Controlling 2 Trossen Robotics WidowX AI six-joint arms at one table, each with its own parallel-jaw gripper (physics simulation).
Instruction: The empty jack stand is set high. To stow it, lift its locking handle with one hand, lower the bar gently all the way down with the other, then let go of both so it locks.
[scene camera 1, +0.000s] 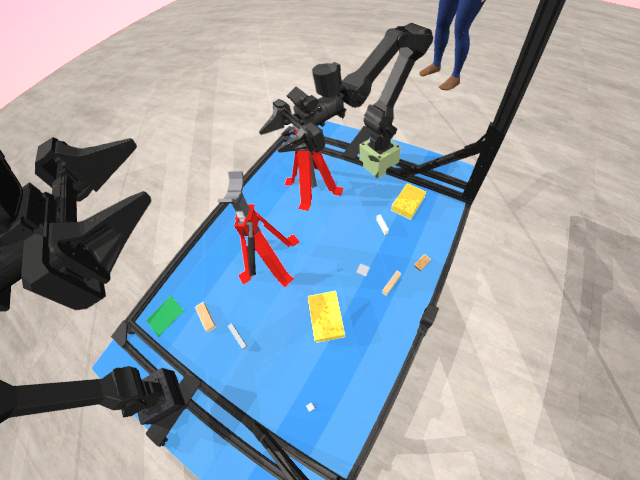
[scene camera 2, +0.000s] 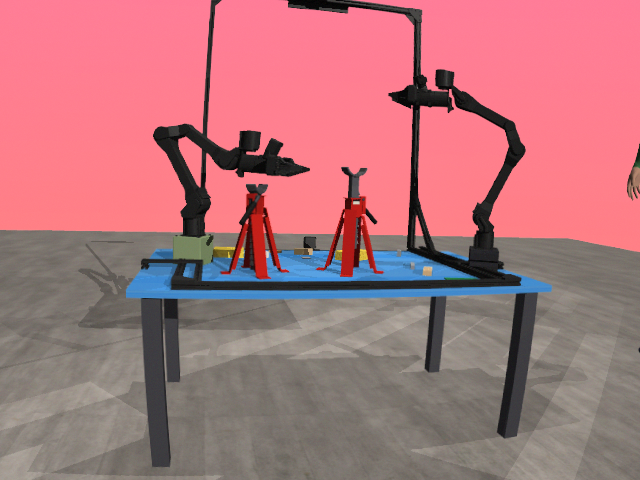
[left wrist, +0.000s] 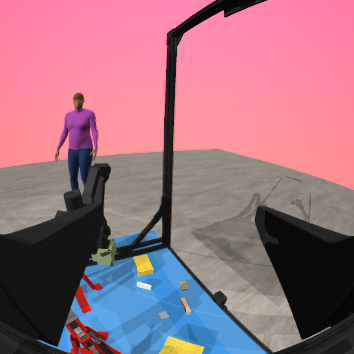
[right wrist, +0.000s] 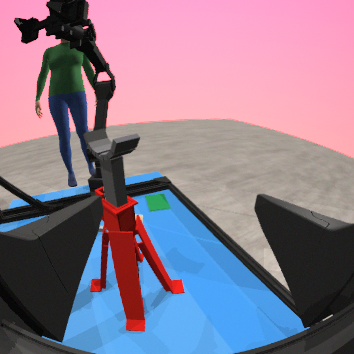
my left gripper: open, holds nothing
my right gripper: open, holds nothing
a green card (scene camera 1: 170, 310): on the table
